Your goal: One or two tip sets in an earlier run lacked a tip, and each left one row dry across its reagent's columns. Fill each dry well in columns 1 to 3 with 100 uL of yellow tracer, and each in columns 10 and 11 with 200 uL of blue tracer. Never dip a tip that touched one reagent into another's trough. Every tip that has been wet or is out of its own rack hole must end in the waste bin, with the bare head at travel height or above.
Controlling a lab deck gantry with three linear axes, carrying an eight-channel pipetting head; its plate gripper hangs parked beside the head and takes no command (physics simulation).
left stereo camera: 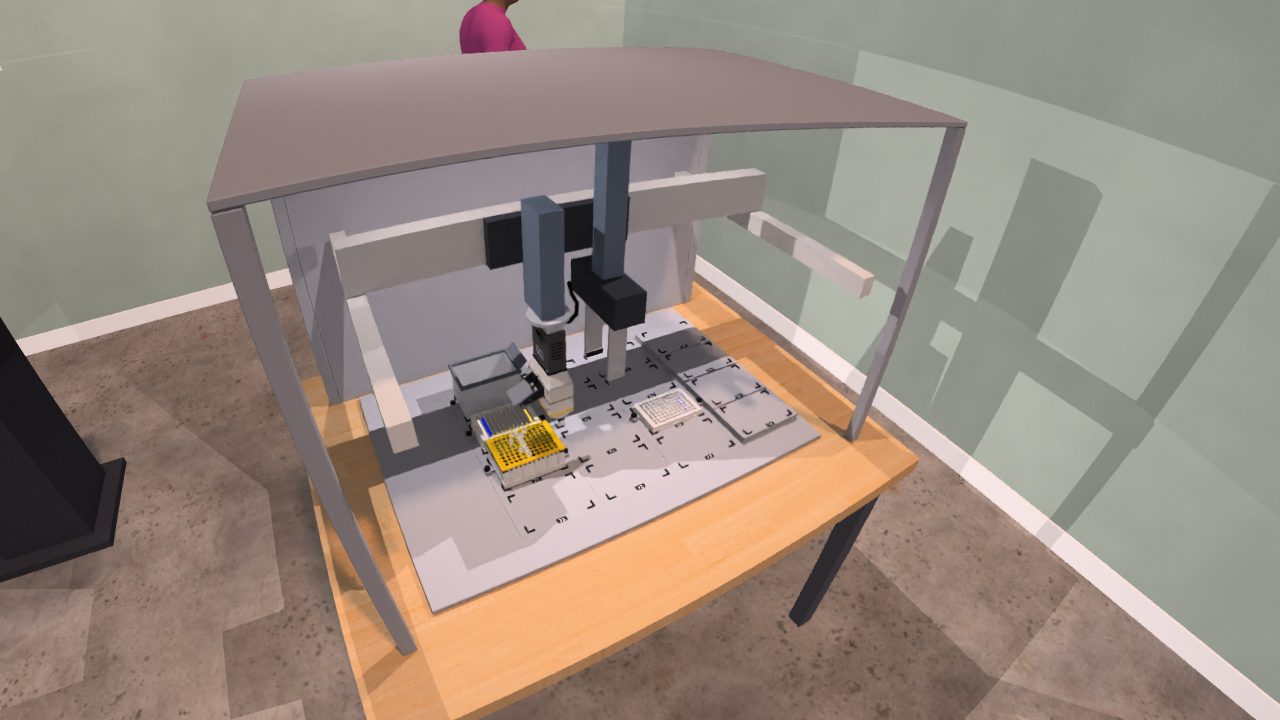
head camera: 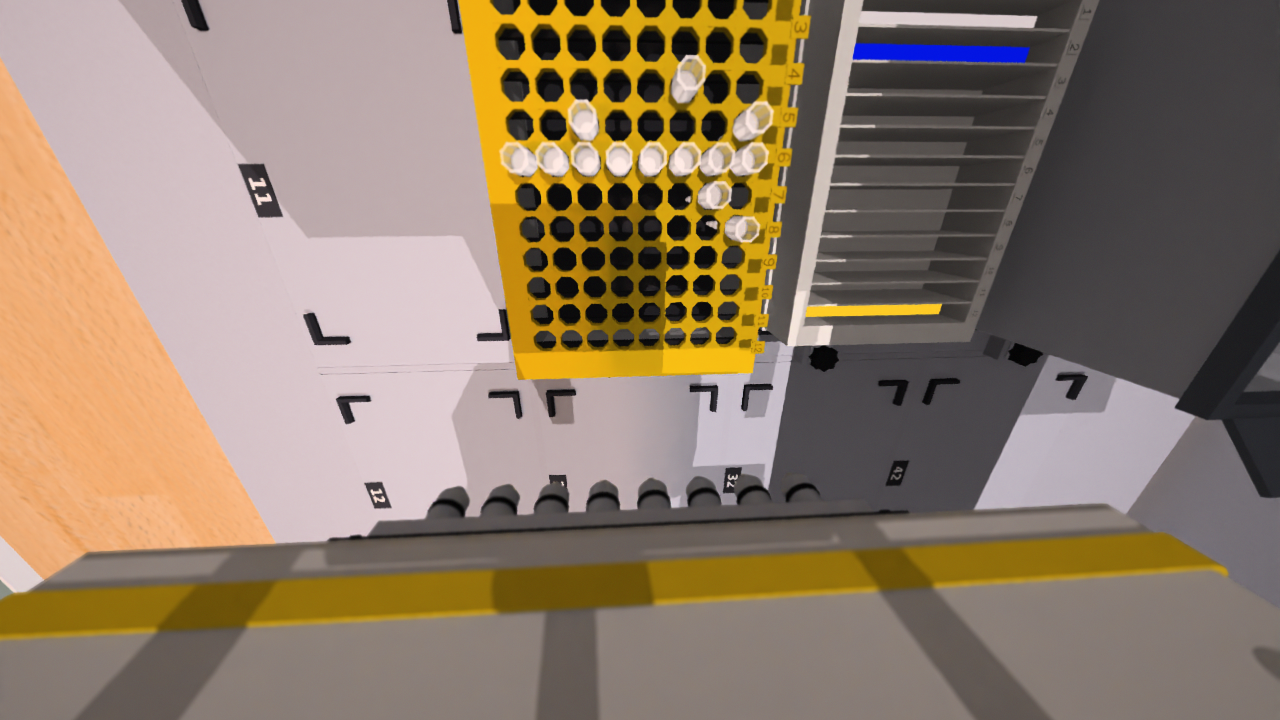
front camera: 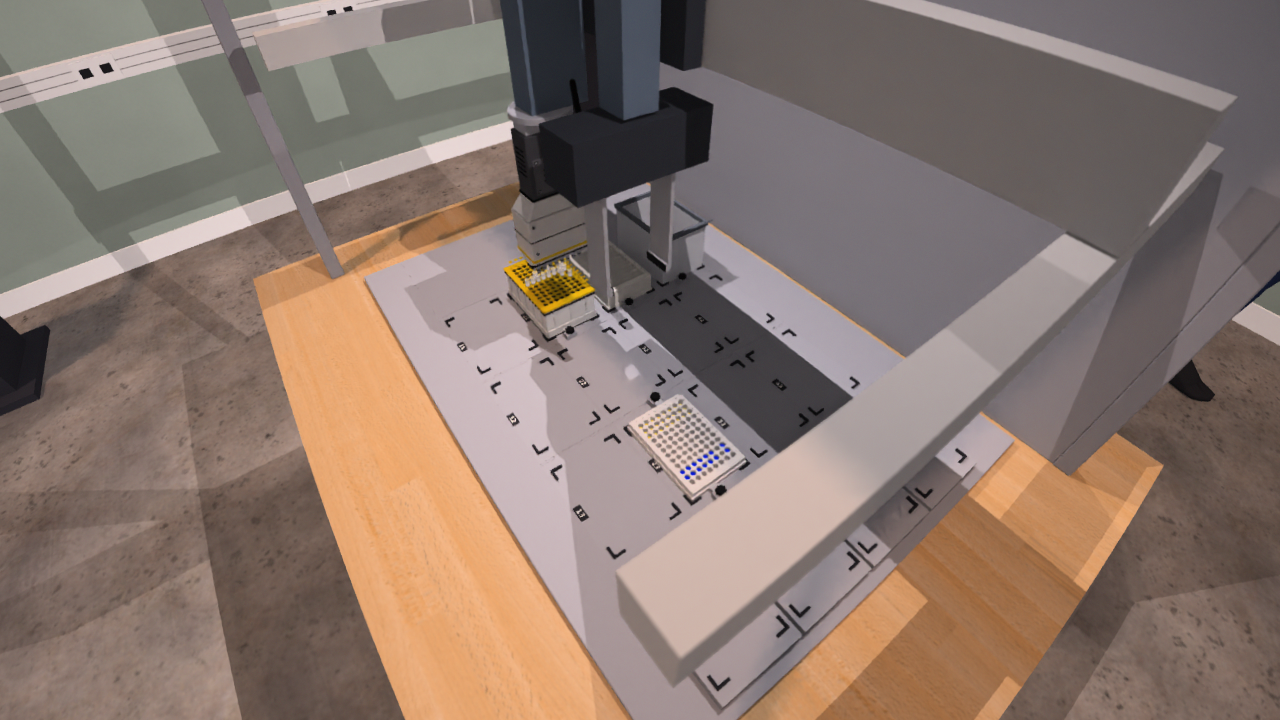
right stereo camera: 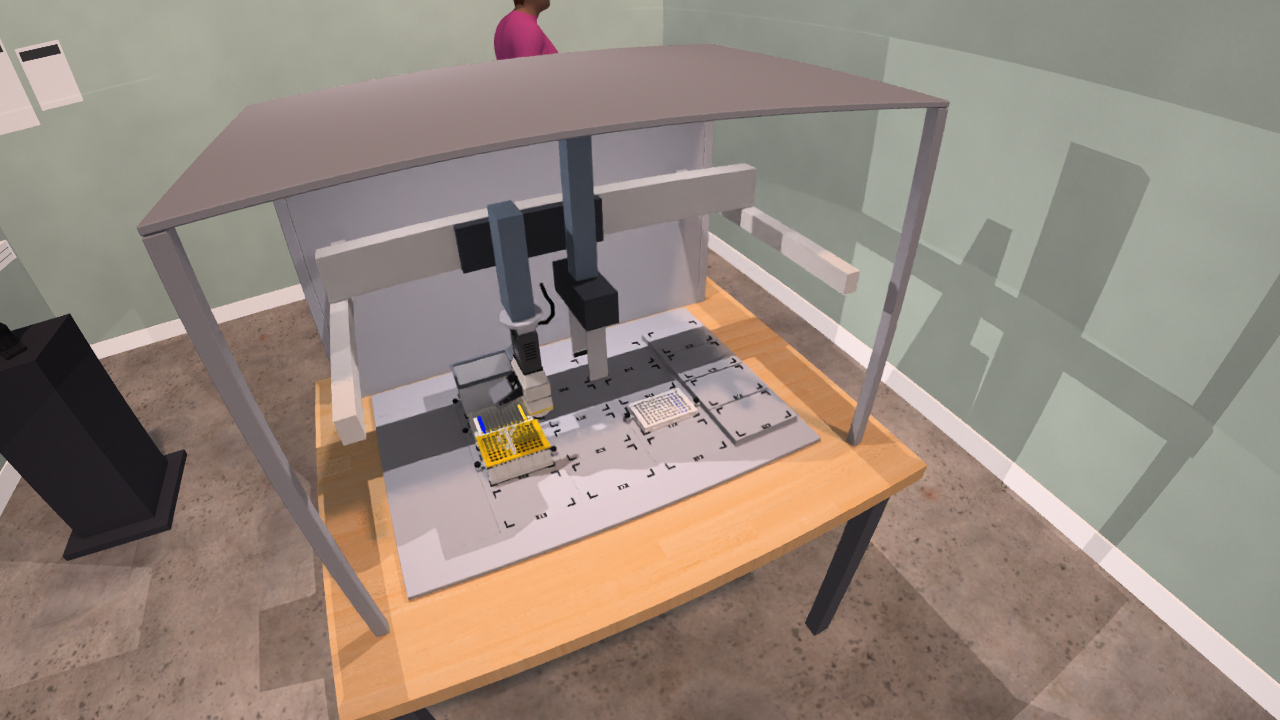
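Observation:
The pipetting head (front camera: 549,223) (head camera: 581,626) (left stereo camera: 556,394) (right stereo camera: 535,394) hangs over the deck beside the tip rack's column 12 end, its nozzles bare. The yellow tip rack (head camera: 590,365) (left stereo camera: 537,469) (right stereo camera: 519,464) holds a full line of tips at column 6 and a few single tips at columns 4, 5, 7 and 8. The reservoir (head camera: 895,328) shows blue liquid (head camera: 939,53) near one end and yellow liquid (head camera: 872,309) at the other. The well plate (front camera: 716,480) has blue and faint yellow wells; single dry wells are too small to tell. My parked gripper (front camera: 636,284) (left stereo camera: 605,366) is open and empty.
The grey waste bin (front camera: 684,246) (left stereo camera: 483,394) stands behind the reservoir. A gantry beam (front camera: 859,447) crosses the foreground in the front view. Frame posts (left stereo camera: 908,277) (right stereo camera: 899,277) rise around the deck. A raised grey platform (left stereo camera: 747,402) lies beyond the plate.

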